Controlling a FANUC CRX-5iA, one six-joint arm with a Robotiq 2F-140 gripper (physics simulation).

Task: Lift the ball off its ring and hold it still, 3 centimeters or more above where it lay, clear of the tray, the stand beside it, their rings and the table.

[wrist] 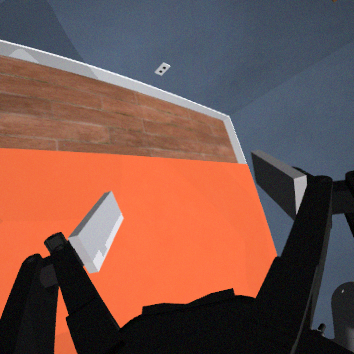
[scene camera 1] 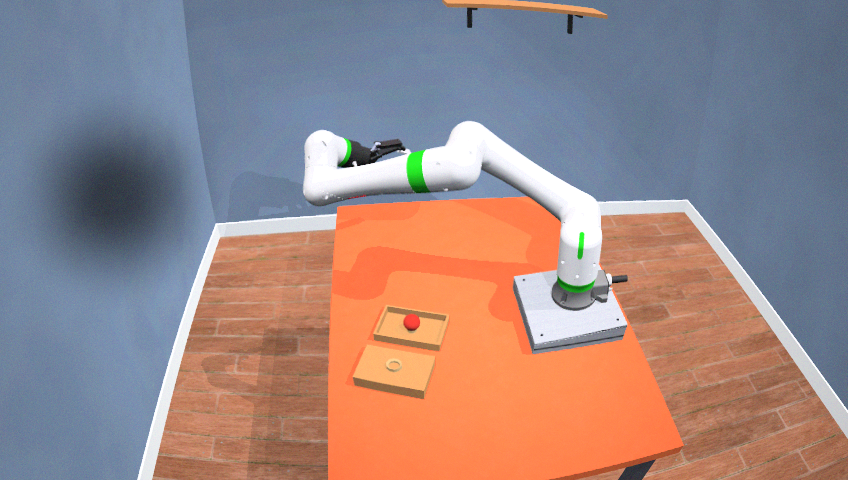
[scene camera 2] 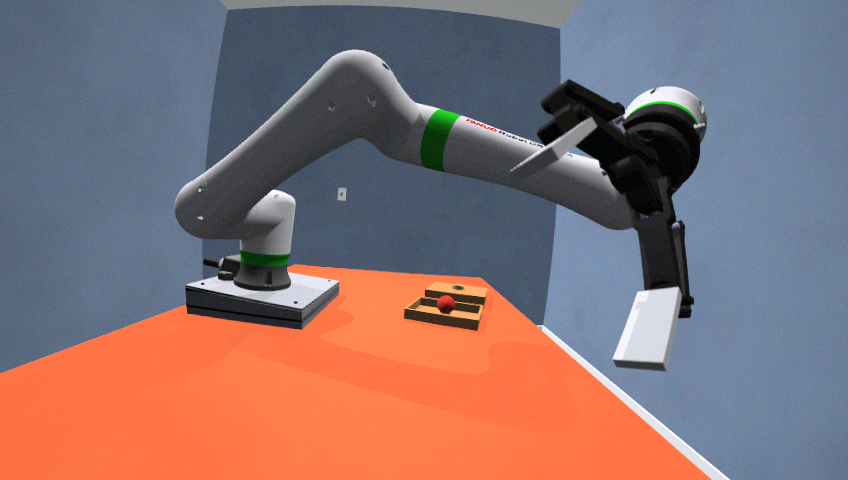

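Pixels of known places: gripper, fingertip midpoint: (wrist: 183, 186) (scene camera 2: 594, 276); arm's base, link origin: (scene camera 1: 574, 294) (scene camera 2: 262, 283).
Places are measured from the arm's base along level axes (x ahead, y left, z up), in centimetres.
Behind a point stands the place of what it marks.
Observation:
A red ball (scene camera 1: 411, 321) @[x 49.1, y 8.7, z -0.7 cm] (scene camera 2: 445, 303) @[x 48.8, y 5.0, z -1.5 cm] sits inside a shallow wooden tray (scene camera 1: 410, 344) @[x 49.4, y 13.8, z -4.9 cm] (scene camera 2: 441, 320) @[x 48.0, y 0.7, z -4.7 cm], near its middle; the ring under it is mostly hidden. A wooden stand (scene camera 1: 389, 387) @[x 54.6, y 31.5, z -3.5 cm] (scene camera 2: 434, 292) @[x 45.8, y 20.3, z -2.8 cm] is beside the tray, with a ring (scene camera 1: 393, 369) @[x 53.5, y 27.0, z -1.1 cm] on its top. My gripper (scene camera 2: 595, 240) @[x 54.2, y -49.8, z 16.8 cm] (wrist: 183, 186) @[x 54.2, y -49.8, z 16.8 cm] is wide open and empty, high above the table and far from the ball. In the first scene view the gripper is partly hidden behind the arm. The ball, tray and stand do not show in the wrist view.
The arm's grey base plate (scene camera 1: 541, 312) @[x 11.6, y 6.3, z -0.9 cm] (scene camera 2: 243, 314) @[x 3.7, y -12.6, z -4.1 cm] stands on the orange table (scene camera 1: 505, 410) @[x 24.9, y 38.7, z -6.0 cm] (scene camera 2: 178, 404) @[x 14.5, y -39.4, z -6.0 cm] (wrist: 185, 215) @[x 31.1, y -50.4, z -6.0 cm]. The forearm (scene camera 1: 380, 178) @[x 56.9, y -10.0, z 33.7 cm] (scene camera 2: 511, 154) @[x 56.7, y -19.3, z 31.3 cm] reaches high over the table. A wall shelf (scene camera 1: 523, 7) is at the back. The tray has raised walls around the ball.

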